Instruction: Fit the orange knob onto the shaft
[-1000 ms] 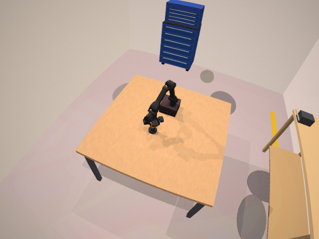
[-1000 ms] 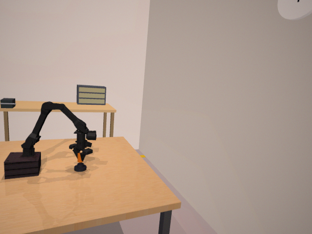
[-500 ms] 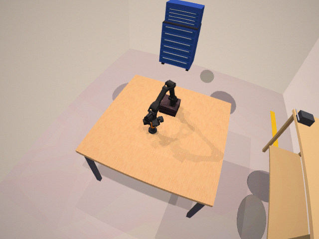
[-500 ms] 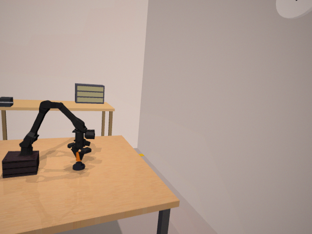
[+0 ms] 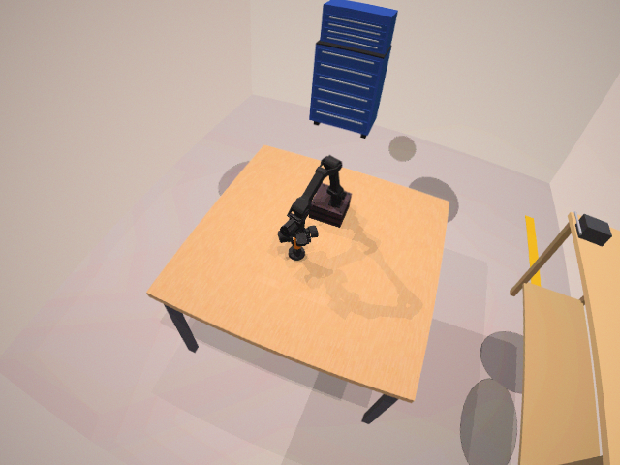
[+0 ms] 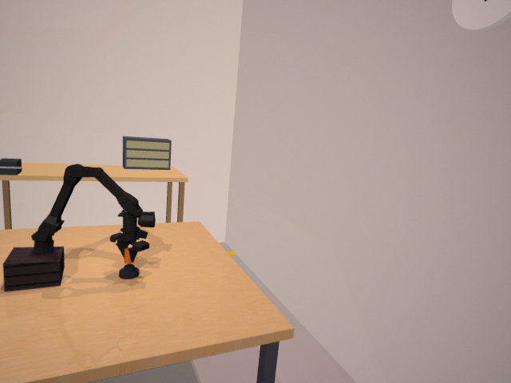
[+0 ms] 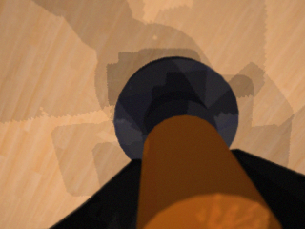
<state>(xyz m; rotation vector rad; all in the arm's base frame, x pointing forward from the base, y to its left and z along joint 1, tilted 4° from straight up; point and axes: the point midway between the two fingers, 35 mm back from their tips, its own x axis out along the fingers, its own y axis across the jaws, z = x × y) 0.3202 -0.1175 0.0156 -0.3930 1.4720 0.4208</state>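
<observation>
Now: the orange knob 20 mm above my gripper tip. Round my gripper tip: dark round pedestal: 40 mm below.
</observation>
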